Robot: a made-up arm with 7 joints.
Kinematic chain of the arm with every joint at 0, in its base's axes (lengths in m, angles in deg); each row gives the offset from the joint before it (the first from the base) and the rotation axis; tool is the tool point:
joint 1: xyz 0 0 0.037 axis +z
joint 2: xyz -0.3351 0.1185 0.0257 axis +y
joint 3: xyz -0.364 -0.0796 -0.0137 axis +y
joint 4: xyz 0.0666 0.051 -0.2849 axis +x
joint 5: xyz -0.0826 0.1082 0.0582 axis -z
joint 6: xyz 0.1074 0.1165 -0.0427 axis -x
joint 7: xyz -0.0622 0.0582 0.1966 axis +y
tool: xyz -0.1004 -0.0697 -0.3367
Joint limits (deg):
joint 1: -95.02..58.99
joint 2: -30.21..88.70
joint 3: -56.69..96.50
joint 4: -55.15..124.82
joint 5: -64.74..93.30
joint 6: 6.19..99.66
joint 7: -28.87..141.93
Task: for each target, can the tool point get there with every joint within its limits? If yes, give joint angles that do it. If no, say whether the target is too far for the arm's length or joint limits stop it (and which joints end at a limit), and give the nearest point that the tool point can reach.
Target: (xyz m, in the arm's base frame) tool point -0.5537 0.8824 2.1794
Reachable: no: too far | nearest point -0.4195 0.6685 1.3260 | short by 0.890 m
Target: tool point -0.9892 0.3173 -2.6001
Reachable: no: too far | nearest point -0.8251 0.2646 -1.0628 | short by 1.547 m
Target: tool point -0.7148 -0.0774 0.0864
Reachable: yes | joints 24.80 30.36 -42.56 71.19 40.56 35.52 4.03
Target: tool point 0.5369 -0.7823 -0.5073
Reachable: no: joint limits stop it (at a limit: joint 1, joint 2, joint 4, joint 7) | nearest point 0.2220 -0.6711 -0.4065 | short by 0.349 m
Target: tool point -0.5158 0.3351 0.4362
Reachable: yes | joints -78.10 61.80 12.98 100.56 23.75 27.25 126.88
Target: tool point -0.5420 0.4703 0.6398
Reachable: yes | joints -10.18 56.71 40.77 23.97 8.56 69.46 52.21
